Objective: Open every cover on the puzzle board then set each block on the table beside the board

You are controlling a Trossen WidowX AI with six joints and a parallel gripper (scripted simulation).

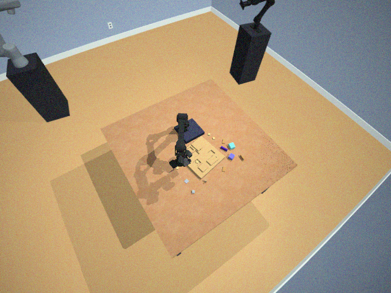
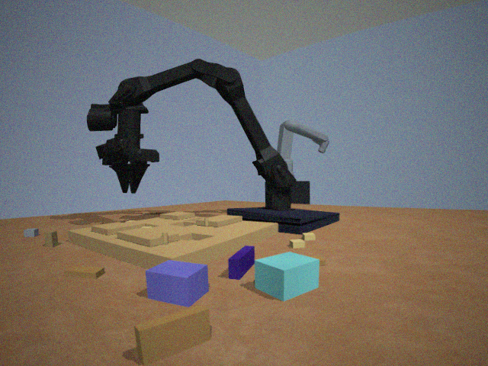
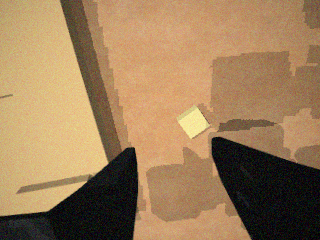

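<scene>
Right now my gripper tip is 18 cm to the right of the tan puzzle board, 6 cm above it and 2 cm past it. Round my gripper tip: small grey block (23 cm ahead, 8 cm below, 1 cm to the left); then dark purple block (42 cm to the left, 7 cm below, 3 cm behind); then cyan block (50 cm to the left, 7 cm below, 2 cm behind).
</scene>
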